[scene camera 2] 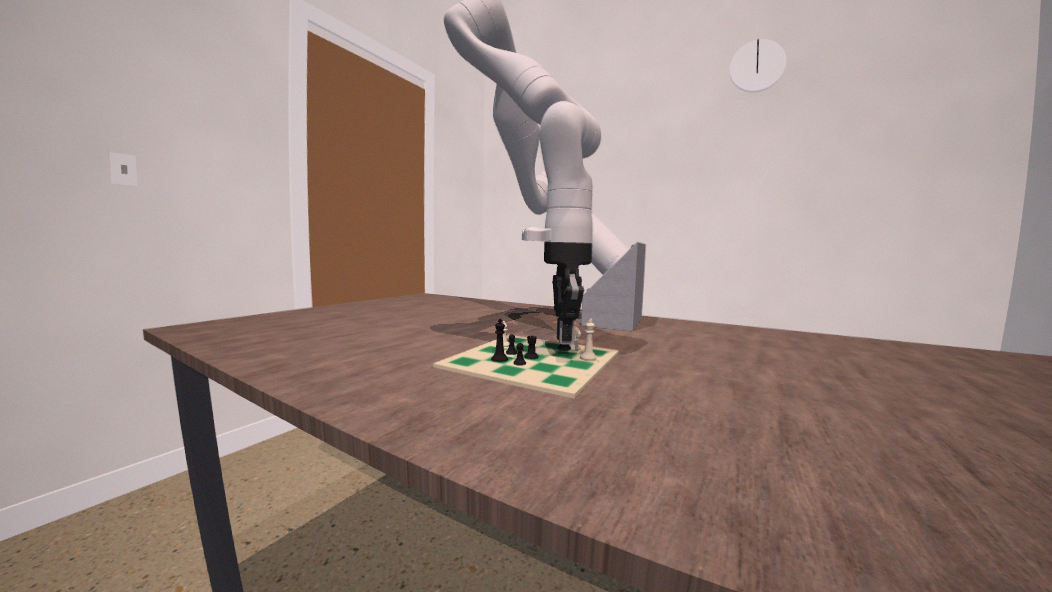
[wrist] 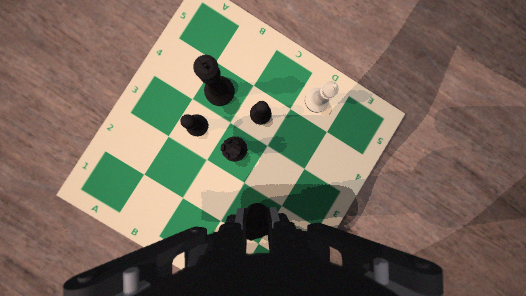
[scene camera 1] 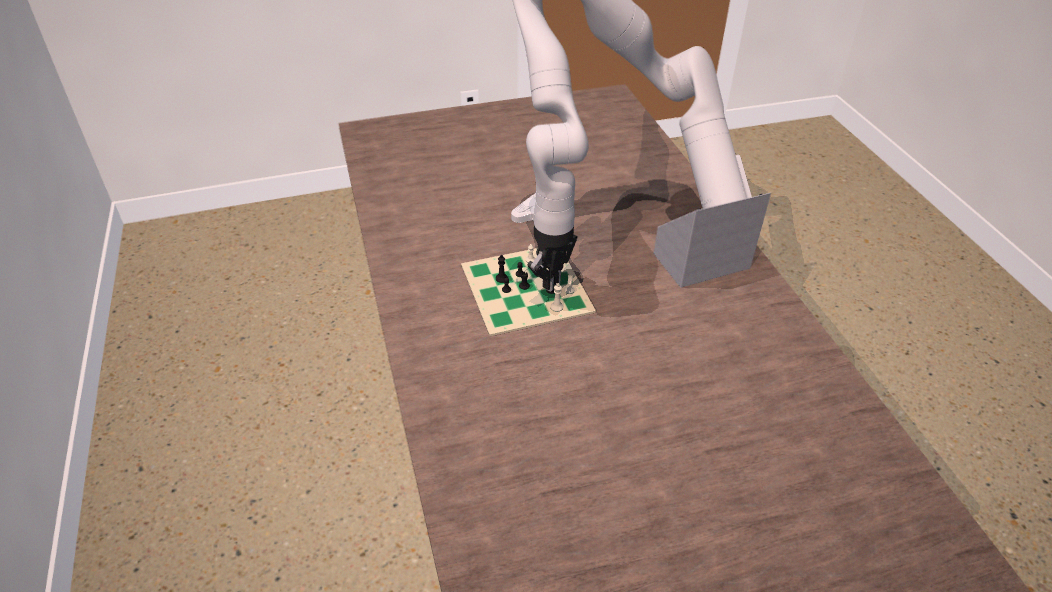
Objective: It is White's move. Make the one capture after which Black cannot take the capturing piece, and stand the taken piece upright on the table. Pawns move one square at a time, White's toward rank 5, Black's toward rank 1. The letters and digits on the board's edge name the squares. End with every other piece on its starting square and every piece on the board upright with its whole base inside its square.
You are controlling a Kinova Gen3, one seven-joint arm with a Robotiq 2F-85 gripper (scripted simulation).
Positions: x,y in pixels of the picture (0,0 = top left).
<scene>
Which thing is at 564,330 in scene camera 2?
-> My gripper.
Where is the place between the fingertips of my gripper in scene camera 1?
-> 551,286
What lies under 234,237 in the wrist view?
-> My gripper.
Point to a black king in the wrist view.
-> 219,90
</scene>
